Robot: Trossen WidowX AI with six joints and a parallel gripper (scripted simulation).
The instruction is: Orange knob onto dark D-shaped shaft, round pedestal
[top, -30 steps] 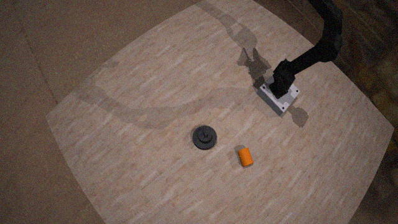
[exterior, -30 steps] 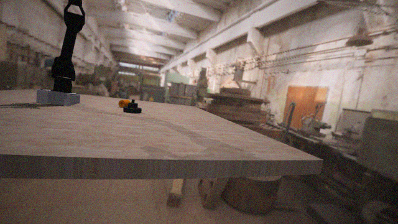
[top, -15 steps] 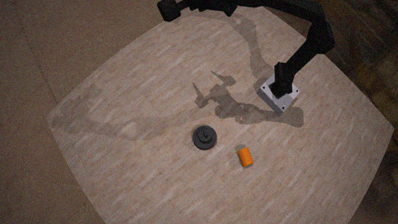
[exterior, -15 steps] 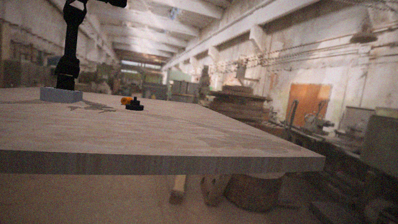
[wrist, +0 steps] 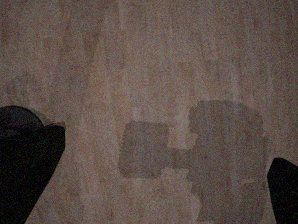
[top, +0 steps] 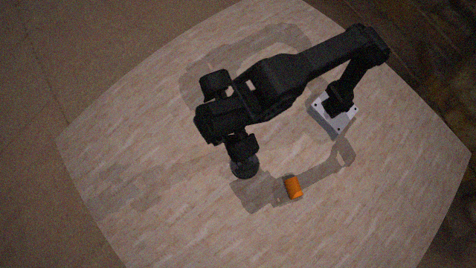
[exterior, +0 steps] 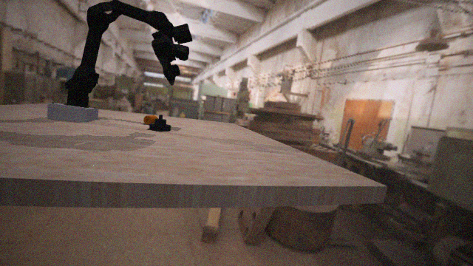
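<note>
Right now the orange knob is 120 mm behind my gripper tip, 220 mm to the left of it and 180 mm below it. The rest, counted from my gripper tip: dark pedestal (40 mm behind, 90 mm to the left, 170 mm below).
</note>
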